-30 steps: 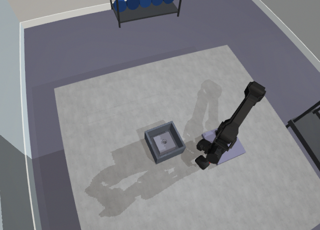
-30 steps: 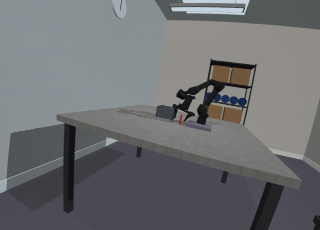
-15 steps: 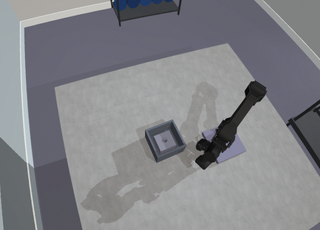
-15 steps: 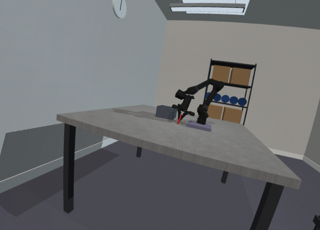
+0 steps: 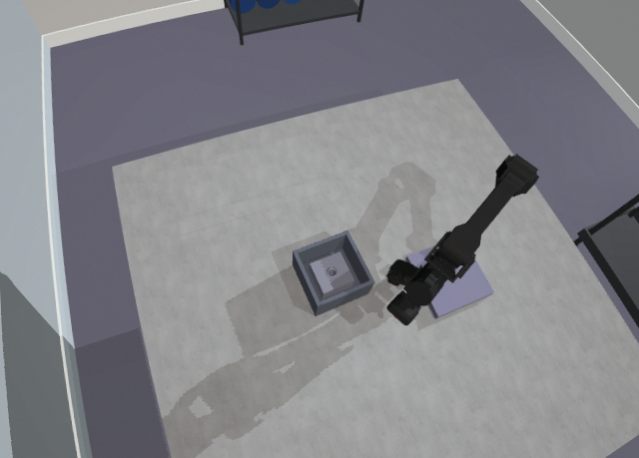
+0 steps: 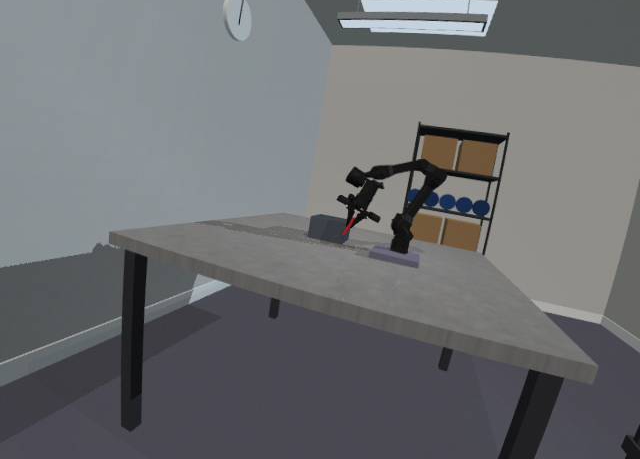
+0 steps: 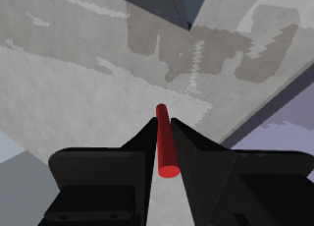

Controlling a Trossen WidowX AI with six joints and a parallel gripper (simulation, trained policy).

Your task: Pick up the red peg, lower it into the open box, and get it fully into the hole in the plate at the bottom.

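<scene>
Now: the plate 150 mm ahead of my gripper tip, 140 mm to the right of it and 50 mm below it. Also, from my gripper tip: box: 150 mm ahead, 140 mm to the right, 70 mm below; then red peg: 10 mm above.
</scene>
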